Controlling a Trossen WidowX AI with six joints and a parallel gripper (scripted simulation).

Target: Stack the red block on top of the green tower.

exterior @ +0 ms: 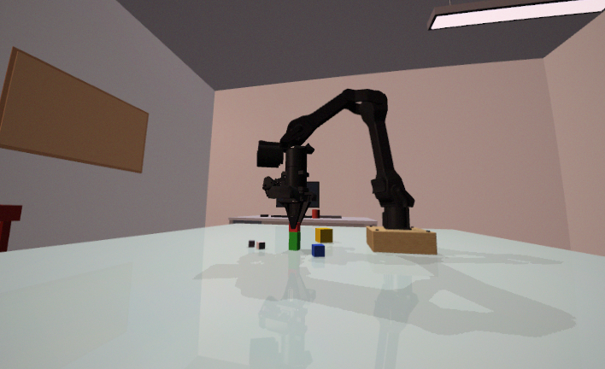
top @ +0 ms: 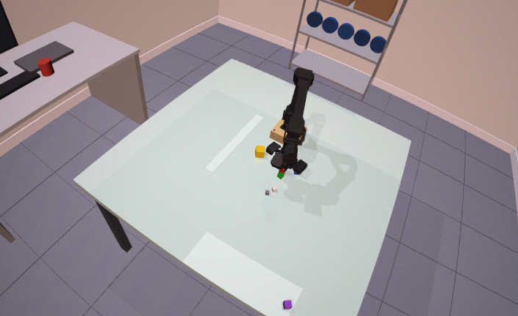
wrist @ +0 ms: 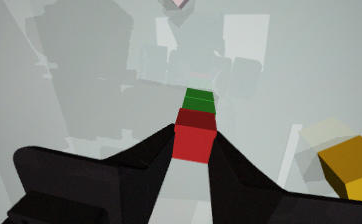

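Now: the red block right at my gripper tip. The rest, counted from my gripper tip: yellow block 40 mm behind, 150 mm to the right, 30 mm below; blue block 70 mm behind, 40 mm to the left, 40 mm below; purple cube 480 mm ahead, 340 mm to the left, 40 mm below.
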